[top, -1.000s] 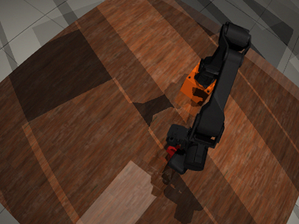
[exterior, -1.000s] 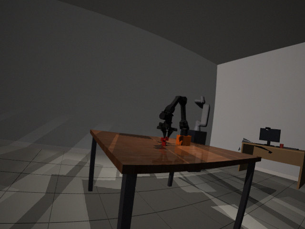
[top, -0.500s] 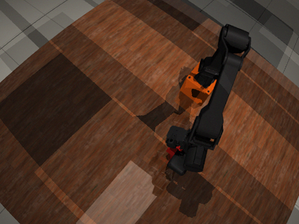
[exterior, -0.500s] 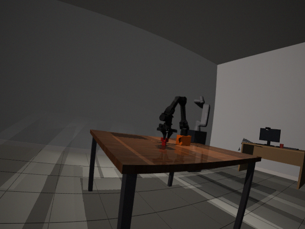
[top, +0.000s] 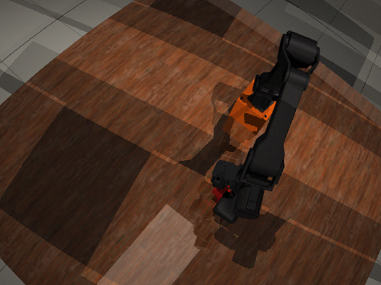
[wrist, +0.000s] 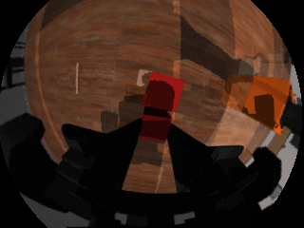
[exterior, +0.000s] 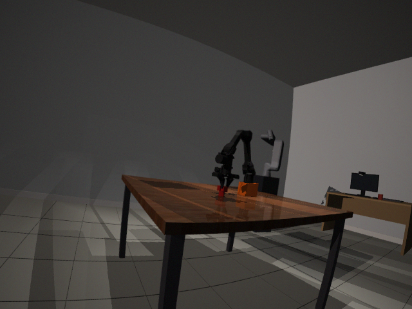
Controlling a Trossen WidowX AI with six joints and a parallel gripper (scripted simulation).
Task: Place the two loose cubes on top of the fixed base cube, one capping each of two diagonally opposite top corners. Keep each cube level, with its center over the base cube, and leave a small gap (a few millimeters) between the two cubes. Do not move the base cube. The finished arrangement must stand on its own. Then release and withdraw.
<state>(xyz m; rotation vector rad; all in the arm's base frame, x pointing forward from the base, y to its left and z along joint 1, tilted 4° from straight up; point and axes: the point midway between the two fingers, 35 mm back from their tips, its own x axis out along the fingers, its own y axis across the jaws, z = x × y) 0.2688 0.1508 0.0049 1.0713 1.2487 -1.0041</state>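
My gripper tip is 4 cm to the left of the red cube and 1 cm short of it.
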